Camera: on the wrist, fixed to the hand. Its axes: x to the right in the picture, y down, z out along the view.
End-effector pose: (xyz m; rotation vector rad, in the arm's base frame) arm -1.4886 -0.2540 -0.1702 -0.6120 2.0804 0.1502
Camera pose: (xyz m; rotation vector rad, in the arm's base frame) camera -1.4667 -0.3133 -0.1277 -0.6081 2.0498 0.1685
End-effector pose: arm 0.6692 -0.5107 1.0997 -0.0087 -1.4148 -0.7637
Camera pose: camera 0.6615 -0.5635 1.0454 -0.0289 -1.4428 -0.7702
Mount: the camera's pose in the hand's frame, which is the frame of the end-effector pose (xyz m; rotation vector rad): -0.0228 -0.0674 -0.0271 -0.0077 -0.0328 0.0022
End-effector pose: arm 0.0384 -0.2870 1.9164 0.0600 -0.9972 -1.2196
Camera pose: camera 0.0059 -0.3079 1.8508 0.0329 -1.0208 -1.2257
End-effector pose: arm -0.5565 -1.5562 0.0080 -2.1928 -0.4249 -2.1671
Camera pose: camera -0.5972 -1.5010 -0.0251 -2.2345 -0.4159 -2.1380
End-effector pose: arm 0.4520 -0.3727 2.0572 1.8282 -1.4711 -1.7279
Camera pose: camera 0.5126 -0.3358 2.0296 1.8021 -1.4761 -1.7682
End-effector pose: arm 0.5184 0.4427 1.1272 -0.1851 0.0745 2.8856
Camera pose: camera 0.5603 0.5006 1.1010 -0.1391 0.0577 2.8904
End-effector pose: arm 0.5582 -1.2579 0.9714 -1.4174 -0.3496 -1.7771
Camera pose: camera 0.4912 -1.2238 0.9596 -1.4532 -0.3586 -1.7568
